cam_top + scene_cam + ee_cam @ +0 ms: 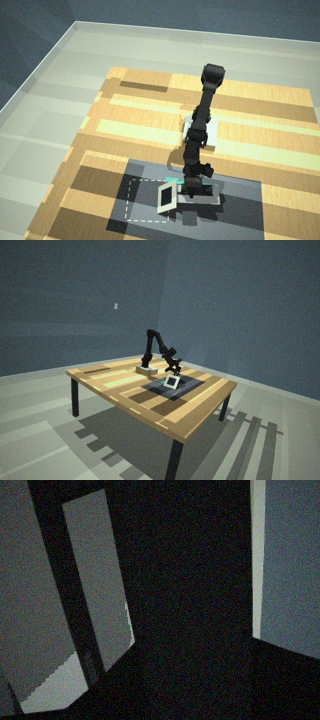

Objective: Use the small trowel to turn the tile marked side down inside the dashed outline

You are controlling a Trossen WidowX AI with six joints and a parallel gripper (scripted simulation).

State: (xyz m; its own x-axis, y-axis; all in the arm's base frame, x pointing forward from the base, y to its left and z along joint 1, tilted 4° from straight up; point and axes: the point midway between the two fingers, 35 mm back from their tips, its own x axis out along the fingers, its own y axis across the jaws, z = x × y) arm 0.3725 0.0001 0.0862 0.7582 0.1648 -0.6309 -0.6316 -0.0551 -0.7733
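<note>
Now: the tile 100 mm to the right of my gripper tip and 60 mm below it. The rest, counted from my gripper tip: mat 10 mm to the right, 130 mm below; then teal trowel 90 mm behind, 40 mm to the right, 110 mm below.
</note>
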